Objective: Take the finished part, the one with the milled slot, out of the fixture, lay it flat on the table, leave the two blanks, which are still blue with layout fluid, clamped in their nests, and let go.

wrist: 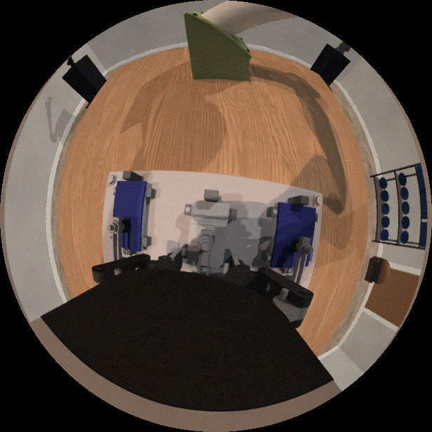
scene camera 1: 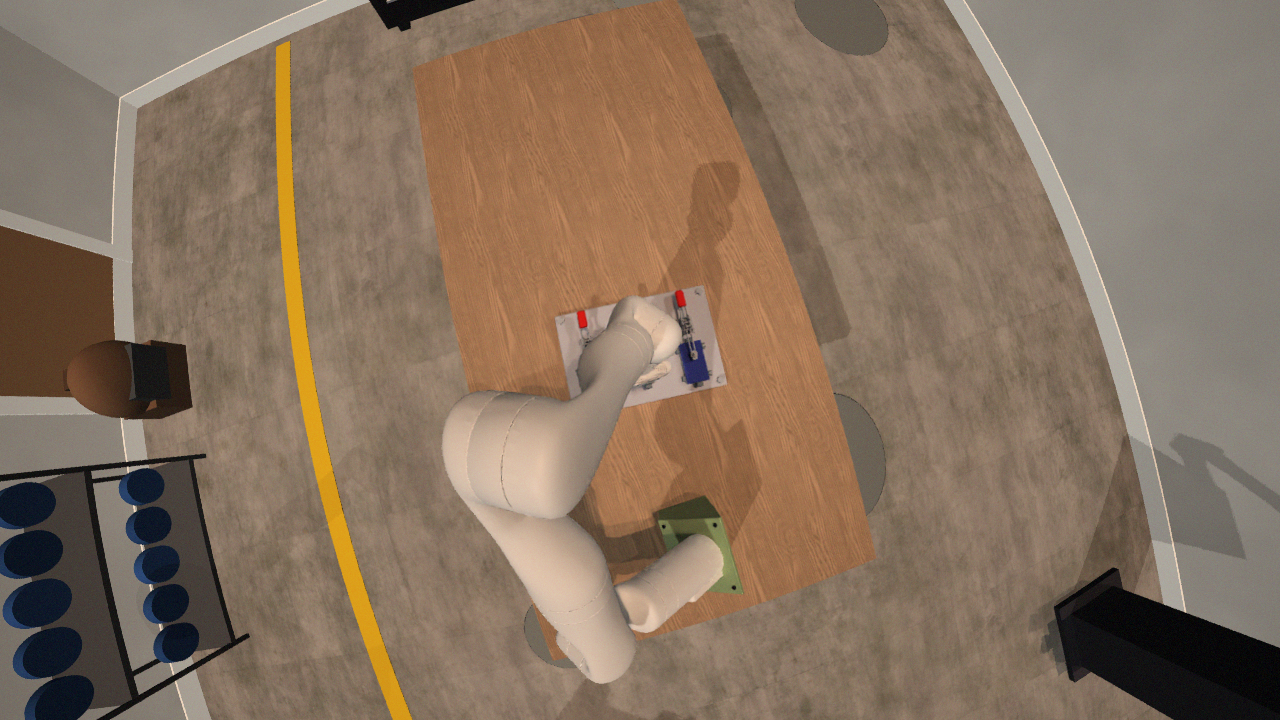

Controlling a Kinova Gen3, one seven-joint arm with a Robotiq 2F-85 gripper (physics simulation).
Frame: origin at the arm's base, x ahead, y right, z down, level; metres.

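Seen in the pictures: arm's base, link origin: [scene camera 1: 703, 555].
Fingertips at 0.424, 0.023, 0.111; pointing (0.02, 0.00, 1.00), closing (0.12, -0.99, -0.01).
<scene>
Offsets run from my fingertips to a thing's top centre, as dx, dy, dz. "pt": to the spot under its first point. Level surfaces: height alone.
The finished part [wrist: 211, 212], grey with a slot across it, lies in the middle nest of the pale fixture plate @(pt +0.052, +0.170, +0.015) [scene camera 1: 703, 308] [wrist: 170, 200]. A grey clamp arm reaches over its near portion. My gripper [wrist: 205, 260] is shut on the finished part, with a fingertip on each side; the arm hides it in the scene view. One blue blank @(-0.056, +0.104, -0.001) [scene camera 1: 694, 365] [wrist: 131, 205] sits in the nest at the plate's right in the scene view, at the left in the wrist view. The other blue blank [wrist: 295, 225] sits at the wrist view's right. Each blank has a clamp over it.
The wooden table @(dz +0.030) [scene camera 1: 581, 179] [wrist: 240, 125] surrounds the plate. The arm's green base bracket [scene camera 1: 729, 564] [wrist: 217, 60] stands toward one table end. Red clamp handles @(+0.110, -0.097, -0.027) [scene camera 1: 581, 318] @(+0.083, +0.121, -0.022) [scene camera 1: 680, 298] stick up at the plate's far edge in the scene view.
</scene>
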